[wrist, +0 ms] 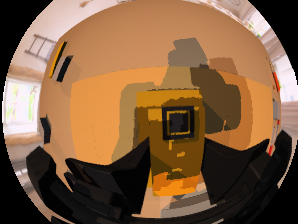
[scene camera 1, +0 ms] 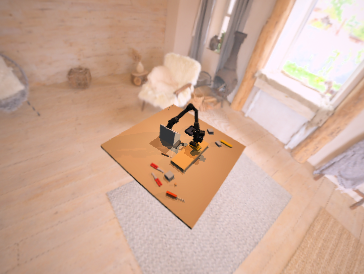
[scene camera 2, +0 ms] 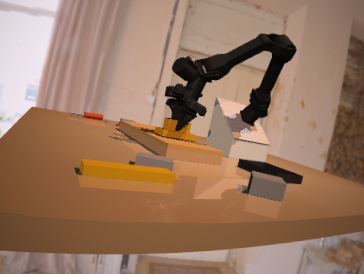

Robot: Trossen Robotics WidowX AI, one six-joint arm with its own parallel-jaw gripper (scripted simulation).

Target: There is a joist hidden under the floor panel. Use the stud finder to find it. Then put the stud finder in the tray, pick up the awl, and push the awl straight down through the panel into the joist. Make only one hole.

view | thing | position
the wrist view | my gripper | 172,139
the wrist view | stud finder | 174,120
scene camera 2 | my gripper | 173,129
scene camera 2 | long yellow bar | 100,169
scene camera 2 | grey block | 262,185
